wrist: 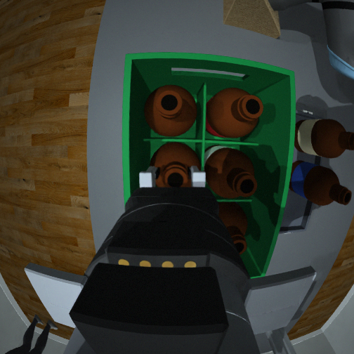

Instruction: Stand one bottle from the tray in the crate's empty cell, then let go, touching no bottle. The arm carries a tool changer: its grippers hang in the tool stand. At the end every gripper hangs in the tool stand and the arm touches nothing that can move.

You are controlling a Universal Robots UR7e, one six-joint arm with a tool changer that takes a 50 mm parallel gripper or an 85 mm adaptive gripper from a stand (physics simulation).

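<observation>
My gripper (173, 179) is open over the green crate (210, 57). Its fingertips stand on both sides of the neck of a brown bottle (175, 159), with a narrow gap at each side. That bottle stands upright in the crate's middle left cell. Other brown bottles stand in the top left cell (170, 122), the top right cell (225, 117), the middle right cell (225, 167) and the lower right cell (232, 217). The lower left cell is hidden behind the gripper. A cream-labelled bottle (325, 138) and a blue-labelled bottle (317, 184) are at the tray (299, 220), right of the crate.
A tan wedge-like block (250, 19) is beyond the crate at the top. Part of a grey and light blue arm (342, 42) shows at the top right. Pale flat panels (57, 295) (282, 297) flank the gripper body low in view. Dark legs of a figure show at the lower left.
</observation>
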